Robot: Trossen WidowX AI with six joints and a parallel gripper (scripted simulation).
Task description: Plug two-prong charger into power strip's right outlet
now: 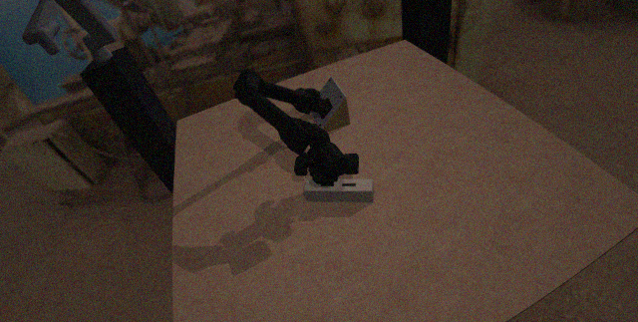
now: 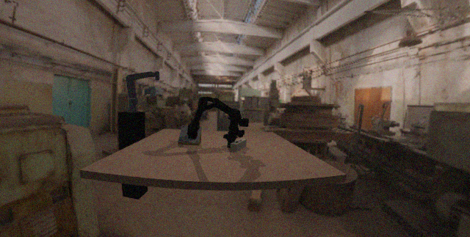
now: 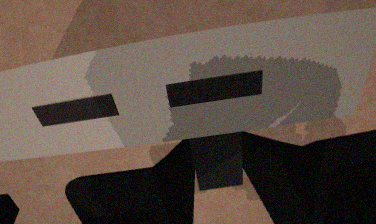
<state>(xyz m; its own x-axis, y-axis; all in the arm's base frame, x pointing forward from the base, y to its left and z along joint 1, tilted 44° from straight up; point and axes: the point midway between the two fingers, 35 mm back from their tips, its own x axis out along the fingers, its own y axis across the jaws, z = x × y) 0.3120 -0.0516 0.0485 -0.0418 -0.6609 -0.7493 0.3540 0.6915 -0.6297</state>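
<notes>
The dark two-prong charger is 2 cm ahead of my gripper tip, 1 cm to the right of it and 1 cm above it.
</notes>
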